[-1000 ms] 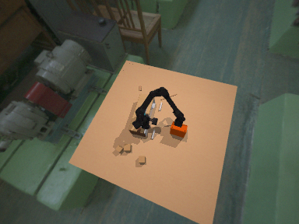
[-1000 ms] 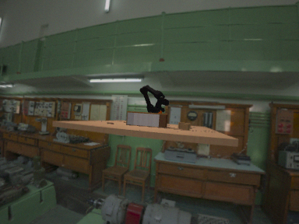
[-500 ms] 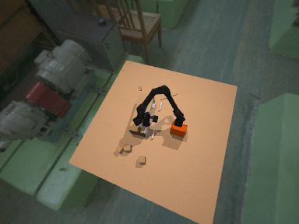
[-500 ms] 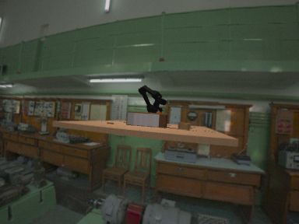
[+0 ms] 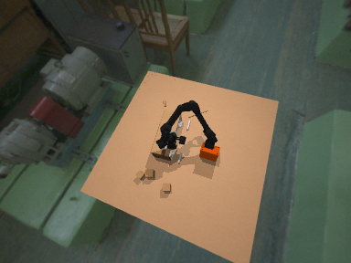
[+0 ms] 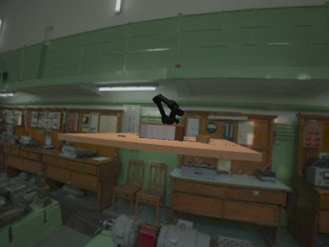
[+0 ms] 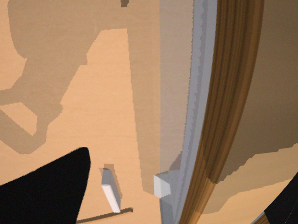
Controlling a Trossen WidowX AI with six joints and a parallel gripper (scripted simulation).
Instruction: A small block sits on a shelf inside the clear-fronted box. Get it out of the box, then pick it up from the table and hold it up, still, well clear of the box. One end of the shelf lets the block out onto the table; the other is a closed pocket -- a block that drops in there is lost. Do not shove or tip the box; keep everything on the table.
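The tan box is 4 cm ahead of my gripper tip, 3 cm to the right of it and 2 cm below it. Also, from my gripper tip: teal block 6 cm ahead, 3 cm to the right.
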